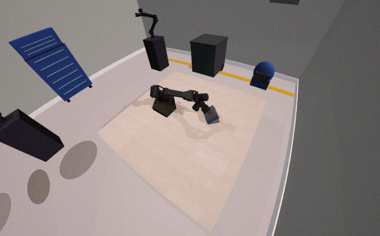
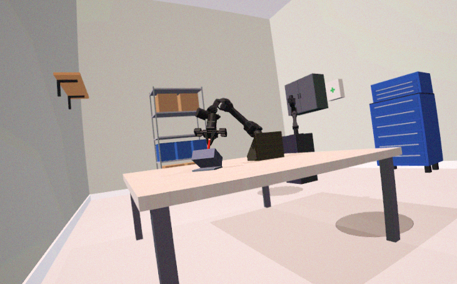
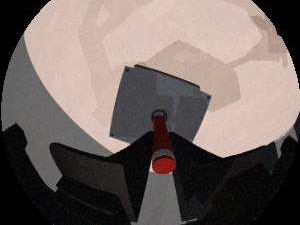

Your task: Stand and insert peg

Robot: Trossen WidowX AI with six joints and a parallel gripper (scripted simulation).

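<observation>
The sloped panel is 30 mm ahead of my gripper tip, 30 mm to the left of it and 70 mm below it. From my gripper tip the other things lie so: red peg: 10 mm behind, 10 mm to the right, 10 mm above.
</observation>
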